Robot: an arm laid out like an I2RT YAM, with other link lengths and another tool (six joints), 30 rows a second.
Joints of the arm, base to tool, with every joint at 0 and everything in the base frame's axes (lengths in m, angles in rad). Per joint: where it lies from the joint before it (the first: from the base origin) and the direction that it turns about. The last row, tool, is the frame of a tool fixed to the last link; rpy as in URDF.
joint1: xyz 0 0 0.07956 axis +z
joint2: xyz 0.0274 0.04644 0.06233 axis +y
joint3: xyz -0.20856 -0.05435 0 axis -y
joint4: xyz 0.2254 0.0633 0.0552 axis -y
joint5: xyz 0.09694 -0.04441 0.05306 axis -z
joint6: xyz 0.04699 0 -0.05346 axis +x
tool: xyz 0.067 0 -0.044 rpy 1.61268 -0.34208 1.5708
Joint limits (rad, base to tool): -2.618..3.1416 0..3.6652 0..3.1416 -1.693..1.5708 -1.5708..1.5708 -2.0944..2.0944
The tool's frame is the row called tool.
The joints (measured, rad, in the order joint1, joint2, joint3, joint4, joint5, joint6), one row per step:
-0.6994, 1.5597, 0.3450, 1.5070, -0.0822, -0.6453
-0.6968, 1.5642, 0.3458, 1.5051, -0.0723, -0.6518
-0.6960, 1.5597, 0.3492, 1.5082, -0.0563, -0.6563
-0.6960, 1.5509, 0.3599, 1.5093, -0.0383, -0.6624
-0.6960, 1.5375, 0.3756, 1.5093, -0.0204, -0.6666
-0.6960, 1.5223, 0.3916, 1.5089, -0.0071, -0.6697
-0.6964, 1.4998, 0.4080, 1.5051, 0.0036, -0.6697
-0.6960, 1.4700, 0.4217, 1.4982, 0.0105, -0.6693
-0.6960, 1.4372, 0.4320, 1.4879, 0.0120, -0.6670
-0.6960, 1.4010, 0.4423, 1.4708, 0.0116, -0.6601
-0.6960, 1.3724, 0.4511, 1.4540, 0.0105, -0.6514
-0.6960, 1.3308, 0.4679, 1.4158, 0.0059, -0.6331
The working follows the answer.
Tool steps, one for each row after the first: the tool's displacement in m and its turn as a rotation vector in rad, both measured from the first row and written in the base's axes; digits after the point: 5 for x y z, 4 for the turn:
-0.00012, -0.00044, -0.00155, 0.0007, 0.0061, -0.0087
-0.00124, -0.00173, 0.00185, -0.0062, -0.0028, -0.0246
-0.00207, -0.00401, 0.00884, -0.0197, -0.0187, -0.0436
-0.00259, -0.00644, 0.01889, -0.0367, -0.0426, -0.0620
-0.00296, -0.00826, 0.02965, -0.0546, -0.0677, -0.0756
-0.00366, -0.00945, 0.04238, -0.0731, -0.0977, -0.0860
-0.00481, -0.00930, 0.05611, -0.0931, -0.1286, -0.0918
-0.00626, -0.00822, 0.06898, -0.1108, -0.1564, -0.0922
-0.00770, -0.00664, 0.08157, -0.1237, -0.1836, -0.0889
-0.00870, -0.00524, 0.09106, -0.1302, -0.2046, -0.0842
-0.00908, -0.00341, 0.10361, -0.1307, -0.2297, -0.0722

Tool pose at each row, in the base's axes (x y z in m, rotation vector in rad; rounded; the steps above come from the unrounded poses):
0.27875, -0.24238, 0.18567, 1.0780, 0.7922, 0.5256
0.27863, -0.24282, 0.18412, 1.0837, 0.7924, 0.5154
0.27750, -0.24411, 0.18752, 1.0798, 0.7768, 0.5034
0.27668, -0.24640, 0.19451, 1.0685, 0.7545, 0.4894
0.27616, -0.24883, 0.20457, 1.0510, 0.7264, 0.4784
0.27579, -0.25064, 0.21533, 1.0306, 0.7001, 0.4716
0.27508, -0.25183, 0.22805, 1.0067, 0.6716, 0.4694
0.27393, -0.25169, 0.24178, 0.9798, 0.6453, 0.4709
0.27249, -0.25060, 0.25465, 0.9542, 0.6244, 0.4762
0.27105, -0.24902, 0.26724, 0.9319, 0.6051, 0.4862
0.27004, -0.24763, 0.27673, 0.9170, 0.5908, 0.4972
0.26967, -0.24579, 0.28928, 0.9037, 0.5759, 0.5187

